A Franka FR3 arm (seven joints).
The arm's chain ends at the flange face. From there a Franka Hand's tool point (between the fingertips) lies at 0.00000 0.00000 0.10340 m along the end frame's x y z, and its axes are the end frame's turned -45 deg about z.
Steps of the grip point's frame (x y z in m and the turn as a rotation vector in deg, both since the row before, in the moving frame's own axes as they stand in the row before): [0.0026, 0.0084, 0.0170, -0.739, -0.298, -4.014]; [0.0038, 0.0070, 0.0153, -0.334, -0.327, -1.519]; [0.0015, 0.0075, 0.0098, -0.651, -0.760, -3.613]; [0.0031, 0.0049, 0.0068, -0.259, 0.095, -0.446]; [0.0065, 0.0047, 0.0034, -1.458, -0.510, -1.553]
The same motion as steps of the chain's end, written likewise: [0.0072, 0.0028, 0.0170, -0.733, 0.312, -4.014]; [0.0076, 0.0014, 0.0153, -0.467, 0.005, -1.519]; [0.0064, 0.0024, 0.0098, -0.998, -0.077, -3.613]; [0.0052, 0.0011, 0.0068, -0.116, 0.250, -0.446]; [0.0067, -0.0038, 0.0034, -1.392, 0.670, -1.553]
